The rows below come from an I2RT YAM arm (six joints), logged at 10 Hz.
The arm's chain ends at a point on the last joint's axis. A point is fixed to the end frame.
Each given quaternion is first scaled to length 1.
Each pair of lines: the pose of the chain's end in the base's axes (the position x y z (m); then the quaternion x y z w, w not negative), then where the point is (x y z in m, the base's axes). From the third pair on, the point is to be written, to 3 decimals.
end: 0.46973, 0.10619, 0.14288, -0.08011, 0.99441, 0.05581, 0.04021
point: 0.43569 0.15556 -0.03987
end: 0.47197, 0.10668, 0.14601, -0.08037, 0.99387, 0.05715, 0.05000
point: 0.44148 0.15685 -0.03715
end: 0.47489, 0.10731, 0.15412, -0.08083, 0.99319, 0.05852, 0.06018
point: 0.448 0.158 -0.029
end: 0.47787, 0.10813, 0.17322, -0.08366, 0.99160, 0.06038, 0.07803
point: 0.457 0.160 -0.011
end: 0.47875, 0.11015, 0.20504, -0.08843, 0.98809, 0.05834, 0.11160
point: 0.471 0.162 0.020
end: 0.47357, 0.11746, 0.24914, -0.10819, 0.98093, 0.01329, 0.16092
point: 0.485 0.154 0.061
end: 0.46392, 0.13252, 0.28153, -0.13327, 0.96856, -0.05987, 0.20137
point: 0.493 0.143 0.092
